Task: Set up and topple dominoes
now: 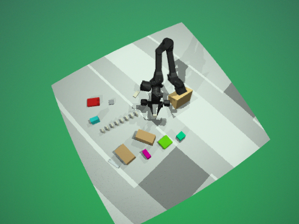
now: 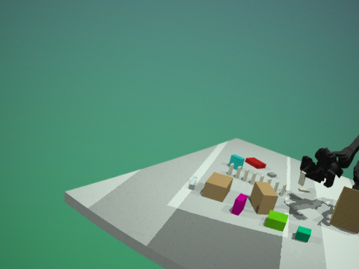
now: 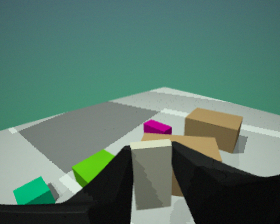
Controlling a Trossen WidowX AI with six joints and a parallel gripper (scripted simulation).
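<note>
The green block is 16 cm to the left of my gripper tip and 14 cm below it. The rest, counted from my gripper tip: magenta block (18 cm to the left, 15 cm ahead, 13 cm below); grey cube (28 cm to the right, 22 cm ahead, 15 cm below); mint block (16 cm to the left, 15 cm below, 12 cm behind).
</note>
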